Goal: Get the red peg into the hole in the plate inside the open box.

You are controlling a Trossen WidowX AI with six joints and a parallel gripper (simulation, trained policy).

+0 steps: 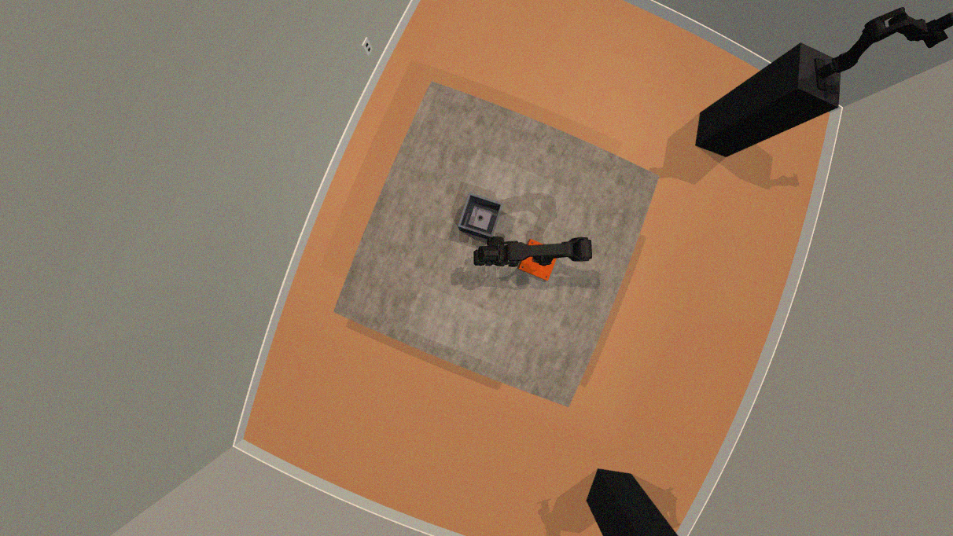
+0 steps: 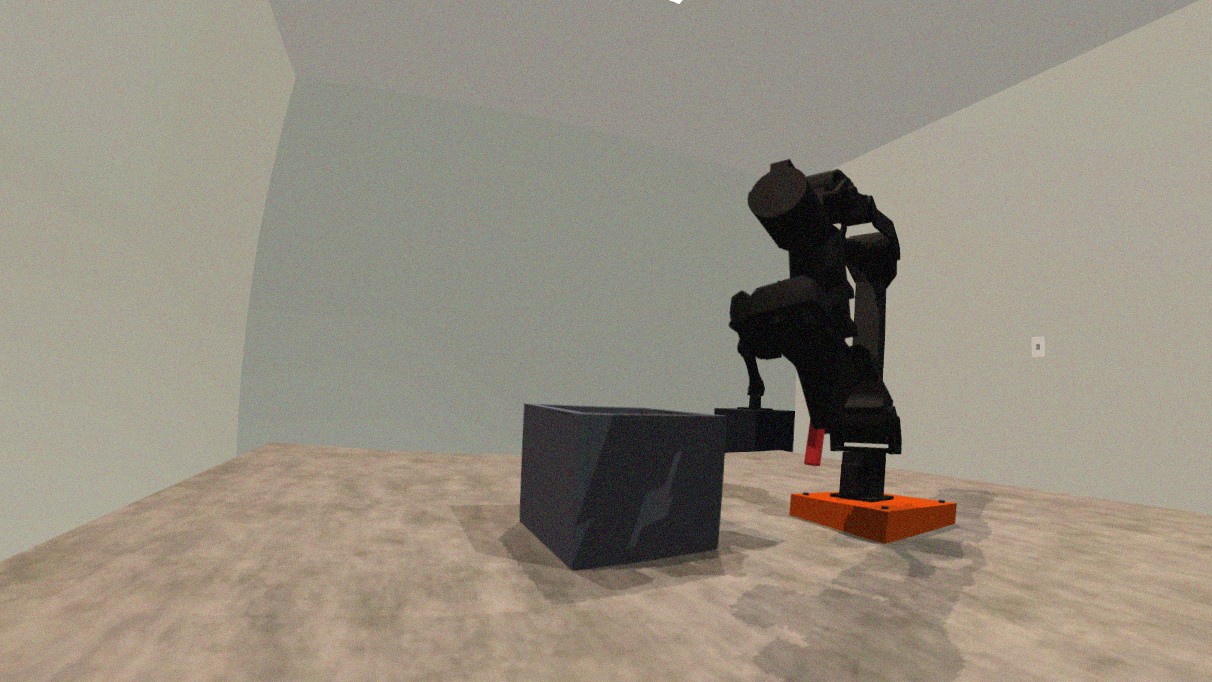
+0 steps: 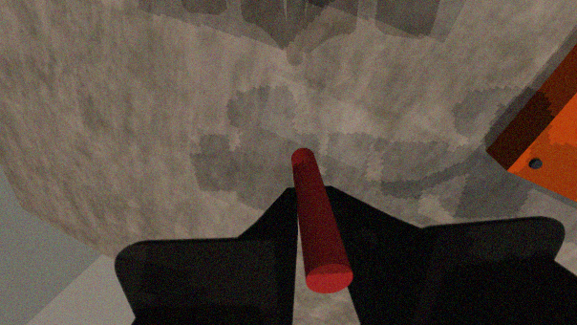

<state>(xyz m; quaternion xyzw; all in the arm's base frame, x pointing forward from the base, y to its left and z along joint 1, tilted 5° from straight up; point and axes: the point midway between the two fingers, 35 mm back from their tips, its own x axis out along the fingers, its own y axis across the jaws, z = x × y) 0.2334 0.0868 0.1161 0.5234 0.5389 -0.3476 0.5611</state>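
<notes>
Right now the pale plate is 90 mm ahead of my gripper tip, 190 mm to the right of it and 80 mm below it. The rest, counted from my gripper tip: red peg: 10 mm to the right, 10 mm above.
</notes>
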